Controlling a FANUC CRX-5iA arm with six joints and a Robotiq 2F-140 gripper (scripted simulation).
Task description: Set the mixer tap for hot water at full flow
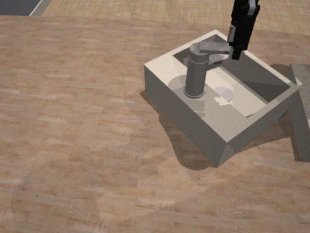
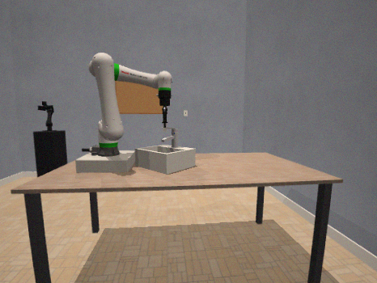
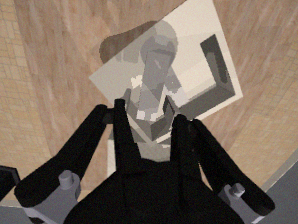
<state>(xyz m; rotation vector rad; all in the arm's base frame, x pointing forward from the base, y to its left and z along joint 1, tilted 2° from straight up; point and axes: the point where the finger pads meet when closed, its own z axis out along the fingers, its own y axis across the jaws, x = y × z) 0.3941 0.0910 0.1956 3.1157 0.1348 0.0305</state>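
The flat lever is 30 mm ahead of my hand. Round my hand: sink basin 240 mm below, 80 mm to the right; grey mixer tap 50 mm below, 50 mm ahead, 10 mm to the right.
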